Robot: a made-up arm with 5 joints.
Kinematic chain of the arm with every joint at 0, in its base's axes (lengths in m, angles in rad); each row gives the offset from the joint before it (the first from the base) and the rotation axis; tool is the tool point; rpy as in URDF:
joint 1: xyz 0.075 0 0.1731 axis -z
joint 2: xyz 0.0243 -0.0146 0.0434 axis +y
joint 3: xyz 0.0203 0 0.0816 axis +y
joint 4: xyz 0.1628 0 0.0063 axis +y
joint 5: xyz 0.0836 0.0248 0 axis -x
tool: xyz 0 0 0 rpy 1.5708 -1.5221 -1.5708
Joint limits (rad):
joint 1: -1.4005..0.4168
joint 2: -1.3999..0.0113
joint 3: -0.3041..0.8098
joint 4: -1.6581..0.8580
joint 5: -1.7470..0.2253
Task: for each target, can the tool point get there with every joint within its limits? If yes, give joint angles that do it. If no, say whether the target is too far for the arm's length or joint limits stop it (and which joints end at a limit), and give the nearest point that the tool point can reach.
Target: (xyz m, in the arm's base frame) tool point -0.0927 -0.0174 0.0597
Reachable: no: joint limits stop it (at a limit: joint 1, joint 2, joint 3, joint 4) | nearest point 0.0907 0.1516 0.0999 | short by 0.253 m
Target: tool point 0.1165 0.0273 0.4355
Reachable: yes | joints -0.3750 -1.2443 0.6396 -1.4009 -0.6381
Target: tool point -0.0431 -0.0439 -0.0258
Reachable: no: joint limits stop it (at a limit: joint 1, joint 2, joint 3, joint 4) | nearest point 0.0907 0.1516 0.0999 | short by 0.268 m
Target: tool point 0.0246 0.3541 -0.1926
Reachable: no: too far | nearest point 0.0983 0.1960 0.1076 | short by 0.347 m
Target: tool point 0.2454 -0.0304 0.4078
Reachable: yes | joints 0.2355 -1.0065 0.5766 -0.3193 -1.5811
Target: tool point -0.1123 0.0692 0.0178
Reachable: no: joint limits stop it (at a limit: joint 1, joint 2, joint 3, joint 4) | nearest point 0.0907 0.1516 0.0999 | short by 0.234 m
